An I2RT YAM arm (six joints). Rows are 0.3 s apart.
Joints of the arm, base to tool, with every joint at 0 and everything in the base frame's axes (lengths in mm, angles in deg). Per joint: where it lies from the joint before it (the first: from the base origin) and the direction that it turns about. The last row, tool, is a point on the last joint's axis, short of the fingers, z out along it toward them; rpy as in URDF.
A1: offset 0 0 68 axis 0 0 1
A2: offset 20 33.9 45.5 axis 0 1 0
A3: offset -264 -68.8 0 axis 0 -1 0
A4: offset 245 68.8 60 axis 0 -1 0
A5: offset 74 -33.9 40.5 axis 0 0 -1
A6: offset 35.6 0 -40.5 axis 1 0 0
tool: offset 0 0 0 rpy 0 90 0
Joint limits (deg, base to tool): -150..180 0..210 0..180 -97..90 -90..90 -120..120
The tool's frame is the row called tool.
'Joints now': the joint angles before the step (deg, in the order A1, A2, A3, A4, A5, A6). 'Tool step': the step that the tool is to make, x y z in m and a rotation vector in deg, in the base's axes. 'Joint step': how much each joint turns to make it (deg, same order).
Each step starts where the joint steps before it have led.
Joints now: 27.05, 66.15, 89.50, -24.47, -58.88, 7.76
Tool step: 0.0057, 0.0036, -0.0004, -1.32, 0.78, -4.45
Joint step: 0.64, 1.26, 1.56, -2.52, 5.11, -1.11
